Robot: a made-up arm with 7 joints. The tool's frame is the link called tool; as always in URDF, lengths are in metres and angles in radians. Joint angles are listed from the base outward.
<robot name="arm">
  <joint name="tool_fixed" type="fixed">
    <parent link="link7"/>
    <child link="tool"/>
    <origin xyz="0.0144 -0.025 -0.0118" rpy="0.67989 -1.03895 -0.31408"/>
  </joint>
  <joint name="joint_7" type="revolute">
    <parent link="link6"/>
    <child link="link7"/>
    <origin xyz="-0.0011 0.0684 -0.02" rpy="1.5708 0 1.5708"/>
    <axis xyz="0 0 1"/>
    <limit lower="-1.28" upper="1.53"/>
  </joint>
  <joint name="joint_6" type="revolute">
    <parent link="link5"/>
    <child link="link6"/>
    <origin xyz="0.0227 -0.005 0.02" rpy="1.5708 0 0"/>
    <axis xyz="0 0 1"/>
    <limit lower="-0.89" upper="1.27"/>
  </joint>
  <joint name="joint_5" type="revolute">
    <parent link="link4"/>
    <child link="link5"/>
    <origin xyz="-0.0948 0.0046 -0.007" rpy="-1.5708 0 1.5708"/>
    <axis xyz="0 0 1"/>
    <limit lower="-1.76" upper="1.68"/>
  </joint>
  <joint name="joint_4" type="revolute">
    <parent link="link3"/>
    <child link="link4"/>
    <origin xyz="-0.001 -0.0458 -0.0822" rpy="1.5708 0 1.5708"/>
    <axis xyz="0 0 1"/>
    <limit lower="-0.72" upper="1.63"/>
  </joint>
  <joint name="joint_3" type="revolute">
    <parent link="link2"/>
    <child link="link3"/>
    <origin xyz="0.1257 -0.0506 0.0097" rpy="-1.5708 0 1.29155"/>
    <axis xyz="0 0 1"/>
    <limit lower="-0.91" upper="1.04"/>
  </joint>
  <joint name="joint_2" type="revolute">
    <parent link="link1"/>
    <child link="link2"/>
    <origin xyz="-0.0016 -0.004 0.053" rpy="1.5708 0 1.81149"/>
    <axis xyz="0 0 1"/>
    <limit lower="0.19" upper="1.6"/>
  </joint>
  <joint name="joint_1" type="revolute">
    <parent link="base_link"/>
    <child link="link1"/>
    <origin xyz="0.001 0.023 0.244" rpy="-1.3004 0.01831 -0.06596"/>
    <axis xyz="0 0 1"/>
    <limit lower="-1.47" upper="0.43"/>
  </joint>
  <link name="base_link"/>
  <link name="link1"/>
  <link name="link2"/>
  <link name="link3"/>
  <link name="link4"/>
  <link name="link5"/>
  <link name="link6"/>
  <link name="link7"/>
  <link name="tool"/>
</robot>
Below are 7 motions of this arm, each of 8 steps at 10 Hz.
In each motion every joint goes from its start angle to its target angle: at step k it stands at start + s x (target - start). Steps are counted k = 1, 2, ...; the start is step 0. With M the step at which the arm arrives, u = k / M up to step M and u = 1 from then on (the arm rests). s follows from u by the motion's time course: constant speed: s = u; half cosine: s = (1 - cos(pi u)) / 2; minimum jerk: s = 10 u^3 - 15 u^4 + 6 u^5.
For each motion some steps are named. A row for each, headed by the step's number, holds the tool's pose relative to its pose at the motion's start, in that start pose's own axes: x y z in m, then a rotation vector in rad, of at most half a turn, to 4 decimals.
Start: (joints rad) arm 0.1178 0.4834 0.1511 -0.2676 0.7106 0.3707 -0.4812
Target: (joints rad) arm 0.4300 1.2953 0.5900 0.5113 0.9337 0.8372 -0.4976
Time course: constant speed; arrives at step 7
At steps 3, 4, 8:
3: -0.1459 0.0217 -0.0561 0.0293 0.6010 -0.4268
4: -0.1900 0.0469 -0.0639 0.0695 0.8000 -0.5392
8: -0.2812 0.1557 -0.0604 0.2697 1.3704 -0.7681

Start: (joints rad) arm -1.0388 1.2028 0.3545 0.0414 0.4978 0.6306 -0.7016
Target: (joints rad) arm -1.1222 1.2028 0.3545 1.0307 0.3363 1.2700 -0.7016
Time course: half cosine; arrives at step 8
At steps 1, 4, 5, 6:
1: -0.0036 -0.0034 -0.0044 -0.0375 0.0458 0.0043
4: -0.0536 -0.0497 -0.0335 -0.4810 0.6159 0.0463
5: -0.0746 -0.0687 -0.0325 -0.6585 0.8589 0.0564
6: -0.0908 -0.0834 -0.0262 -0.8062 1.0676 0.0607

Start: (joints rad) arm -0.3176 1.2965 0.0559 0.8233 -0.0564 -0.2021 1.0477
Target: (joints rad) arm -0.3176 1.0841 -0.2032 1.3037 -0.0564 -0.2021 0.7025
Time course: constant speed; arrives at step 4
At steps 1, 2, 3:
1: -0.0373 -0.0093 0.0203 -0.0996 -0.0209 -0.1792
2: -0.0745 -0.0126 0.0409 -0.2002 -0.0417 -0.3553
3: -0.1108 -0.0100 0.0609 -0.3000 -0.0623 -0.5286

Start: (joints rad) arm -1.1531 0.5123 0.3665 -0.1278 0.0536 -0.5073 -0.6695
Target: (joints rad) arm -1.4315 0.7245 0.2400 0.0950 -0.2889 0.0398 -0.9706
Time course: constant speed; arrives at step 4
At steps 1, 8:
1: -0.0055 0.0064 -0.0147 -0.1194 0.0524 0.0563
8: -0.0164 0.0302 -0.0511 -0.5074 0.1770 0.2380

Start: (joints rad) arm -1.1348 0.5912 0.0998 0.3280 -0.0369 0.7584 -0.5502
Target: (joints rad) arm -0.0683 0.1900 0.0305 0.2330 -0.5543 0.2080 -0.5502
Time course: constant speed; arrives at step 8
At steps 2, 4, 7, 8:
2: -0.0563 -0.0621 -0.0225 -0.2200 0.0302 0.0192
4: -0.1172 -0.1172 -0.0238 -0.4151 0.0779 0.1193
7: -0.2050 -0.1810 0.0071 -0.6091 0.1906 0.3948
8: -0.2315 -0.1968 0.0241 -0.6373 0.2402 0.5107

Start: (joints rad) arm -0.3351 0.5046 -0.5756 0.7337 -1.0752 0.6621 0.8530
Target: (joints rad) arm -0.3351 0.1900 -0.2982 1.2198 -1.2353 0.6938 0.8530
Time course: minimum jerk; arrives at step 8
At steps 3, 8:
3: -0.0030 -0.0133 0.0020 -0.0864 0.1543 -0.0137
8: -0.0304 -0.0556 0.0108 -0.3043 0.5813 -0.1142

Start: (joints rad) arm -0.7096 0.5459 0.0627 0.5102 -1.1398 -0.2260 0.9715
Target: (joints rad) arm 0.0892 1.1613 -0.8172 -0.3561 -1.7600 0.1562 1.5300
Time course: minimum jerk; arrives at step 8
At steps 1, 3, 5, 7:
1: -0.0020 0.0018 -0.0014 0.0081 -0.0011 -0.0137
3: -0.0438 0.0392 -0.0274 0.1718 0.0093 -0.2796
5: -0.1282 0.1690 -0.0677 0.6246 0.1602 -0.8779
7: -0.1543 0.2769 -0.0598 0.9678 0.3274 -1.2594

